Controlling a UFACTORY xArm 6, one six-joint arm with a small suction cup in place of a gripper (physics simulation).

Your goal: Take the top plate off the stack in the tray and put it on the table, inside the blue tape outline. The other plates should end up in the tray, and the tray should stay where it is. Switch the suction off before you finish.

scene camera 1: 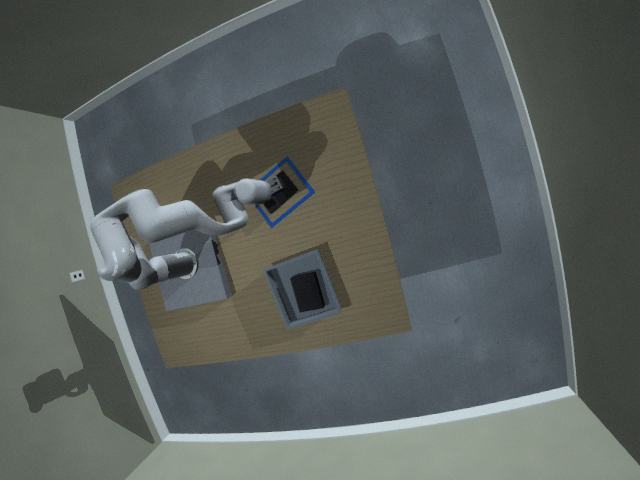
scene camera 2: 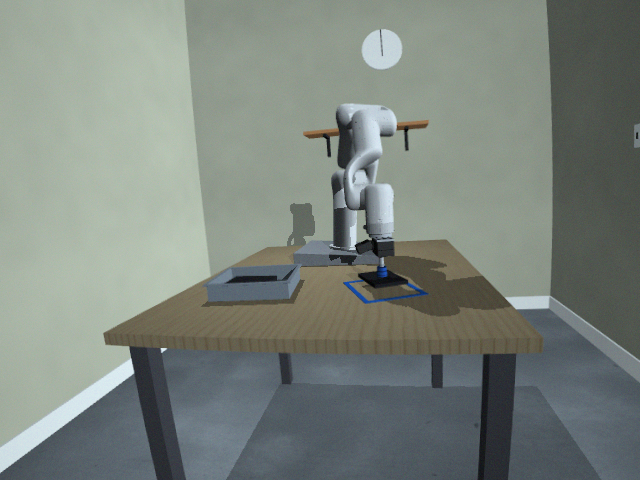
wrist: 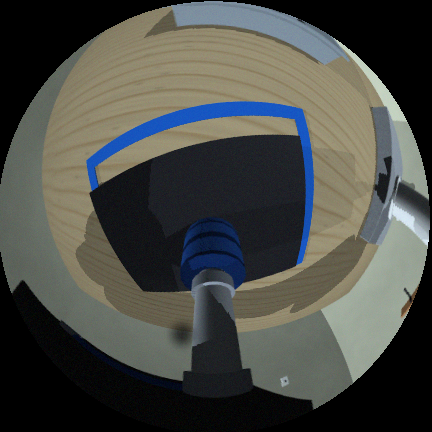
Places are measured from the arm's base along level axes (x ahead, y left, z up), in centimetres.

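Pixels of known places: hand at its tool point: (scene camera 2: pixel 382 279) (wrist: pixel 210 232); arm's base at its link origin: (scene camera 1: pixel 185 263) (scene camera 2: pixel 344 247).
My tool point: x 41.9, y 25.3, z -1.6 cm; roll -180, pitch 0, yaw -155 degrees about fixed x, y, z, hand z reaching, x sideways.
For each thing: its top centre in the pictures, then the offset to it from my tool point. Level surfaces: height alone.
- top plate at its top centre: (wrist: pixel 196 238) (scene camera 2: pixel 381 276) (scene camera 1: pixel 276 192) dx +0.8, dy +0.1, dz +1.1 cm
- grey tray at its top centre: (scene camera 2: pixel 256 273) (scene camera 1: pixel 301 291) dx +7.6, dy -36.3, dz +2.7 cm
- wooden table at its surface level: dz -2.3 cm
The top plate (scene camera 1: pixel 287 187) (scene camera 2: pixel 395 280) (wrist: pixel 225 175) is flat, black and square, held level under my blue suction cup (scene camera 2: pixel 382 271) (wrist: pixel 212 250). My gripper is shut on it. The plate hangs low over the blue tape outline (scene camera 1: pixel 293 208) (scene camera 2: pixel 397 297) (wrist: pixel 225 109), with what looks like a small gap to the table. In the wrist view it nears the outline's right side and hides the lower part. In scene view 1 my wrist hides the outline's left corner. The other plates (scene camera 1: pixel 307 290) (scene camera 2: pixel 253 279) lie dark inside the grey tray (scene camera 1: pixel 297 265) (scene camera 2: pixel 248 293) (wrist: pixel 250 22).
The tray stands on the wooden table (scene camera 1: pixel 361 232) (scene camera 2: pixel 320 325), apart from the outline. My grey base block (scene camera 1: pixel 193 297) (scene camera 2: pixel 310 258) (wrist: pixel 382 145) is at the table's far end in scene view 2. A wall shelf (scene camera 2: pixel 413 125) hangs behind the arm.
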